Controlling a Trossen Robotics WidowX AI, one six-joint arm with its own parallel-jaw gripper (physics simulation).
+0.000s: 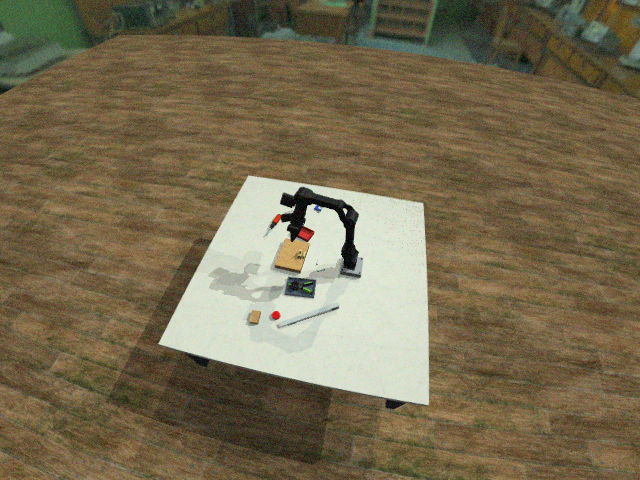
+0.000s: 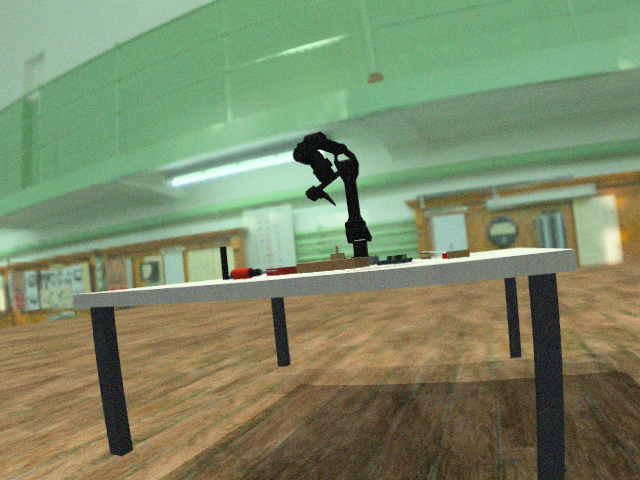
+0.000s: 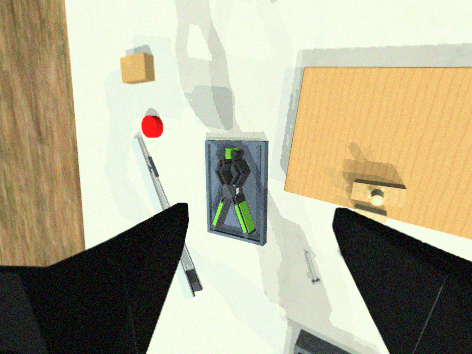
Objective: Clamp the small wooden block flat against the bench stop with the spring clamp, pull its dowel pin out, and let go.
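Places are measured from the arm's base along level axes (x up, y back, z right), in millimetres.
Where they show: gripper, fingertip midpoint: (image 1: 293,239) (image 2: 343,199) (image 3: 260,214); arm's base at its link origin: (image 1: 350,264).
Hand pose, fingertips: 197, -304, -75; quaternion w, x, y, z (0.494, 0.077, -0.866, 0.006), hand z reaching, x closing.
Note:
Each offset is from my fingertips to the top centre of the thing, as dx, dy, dz.
A wooden board @[-199, -30, +46] (image 1: 288,253) (image 2: 325,265) (image 3: 375,115) lies on the table. Near one edge of it is a small pale wooden block @[-177, +17, +50] (image 3: 361,191) with a round upright dowel pin @[-152, +17, +50] (image 3: 377,195); dark strips show along two sides of the block. I cannot tell the bench stop from the block, nor whether they touch. The spring clamp @[-204, +88, -124] (image 1: 307,285) (image 3: 245,217), black with green handles, lies in a dark blue-grey tray @[-217, +82, -132] (image 1: 300,295) (image 3: 263,200) beside the board. My gripper (image 1: 290,228) (image 3: 260,214) is open and empty, high above the table.
A loose wooden block @[-209, -80, -370] (image 1: 254,317) (image 3: 137,67), a red disc @[-215, +16, -326] (image 1: 275,315) (image 3: 152,126) and a long grey bar @[-201, +177, -274] (image 1: 309,315) (image 3: 158,186) lie beyond the tray. A thin pin @[-219, +154, +6] (image 3: 311,266) lies near the arm's base. A red tray @[-206, -30, +227] (image 1: 305,234) and screwdriver @[-198, -227, +224] (image 1: 276,221) are across the board.

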